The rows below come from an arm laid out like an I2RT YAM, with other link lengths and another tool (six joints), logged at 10 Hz.
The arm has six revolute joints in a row. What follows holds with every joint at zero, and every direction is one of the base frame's. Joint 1 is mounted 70.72 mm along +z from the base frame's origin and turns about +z. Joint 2 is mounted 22.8 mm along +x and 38.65 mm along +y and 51.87 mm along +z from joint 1 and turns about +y. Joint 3 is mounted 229.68 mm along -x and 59.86 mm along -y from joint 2 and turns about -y. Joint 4 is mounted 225.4 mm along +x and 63.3 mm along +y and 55.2 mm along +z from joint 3 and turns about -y. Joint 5 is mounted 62.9 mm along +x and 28.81 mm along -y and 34.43 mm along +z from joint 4 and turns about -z. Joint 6 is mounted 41.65 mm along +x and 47.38 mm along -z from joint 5 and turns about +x. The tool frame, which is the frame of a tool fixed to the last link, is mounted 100 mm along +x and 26 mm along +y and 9 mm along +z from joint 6; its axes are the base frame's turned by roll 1.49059, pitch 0.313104 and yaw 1.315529 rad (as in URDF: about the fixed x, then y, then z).
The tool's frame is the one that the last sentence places.
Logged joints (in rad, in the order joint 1, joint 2, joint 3, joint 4, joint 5, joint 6), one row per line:
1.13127 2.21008 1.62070 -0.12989 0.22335 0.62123
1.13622 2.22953 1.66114 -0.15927 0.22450 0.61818
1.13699 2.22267 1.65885 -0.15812 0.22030 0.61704
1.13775 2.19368 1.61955 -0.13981 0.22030 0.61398
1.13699 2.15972 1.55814 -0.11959 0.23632 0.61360
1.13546 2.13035 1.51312 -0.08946 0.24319 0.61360
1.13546 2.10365 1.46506 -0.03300 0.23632 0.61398
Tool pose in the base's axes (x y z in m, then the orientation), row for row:
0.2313 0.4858 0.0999 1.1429 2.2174 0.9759
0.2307 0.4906 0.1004 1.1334 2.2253 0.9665
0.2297 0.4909 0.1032 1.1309 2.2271 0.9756
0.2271 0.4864 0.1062 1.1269 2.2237 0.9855
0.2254 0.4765 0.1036 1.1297 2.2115 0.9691
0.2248 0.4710 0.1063 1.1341 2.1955 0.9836
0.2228 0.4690 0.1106 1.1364 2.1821 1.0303
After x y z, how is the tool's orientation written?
As a rotation vector, in radians.
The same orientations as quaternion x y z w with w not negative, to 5 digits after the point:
0.41528 0.80572 0.35460 0.22938
0.41193 0.80877 0.35127 0.22982
0.41063 0.80865 0.35424 0.22800
0.40927 0.80760 0.35791 0.22843
0.41185 0.80623 0.35330 0.23569
0.41409 0.80163 0.35914 0.23863
0.41412 0.79520 0.37546 0.23493

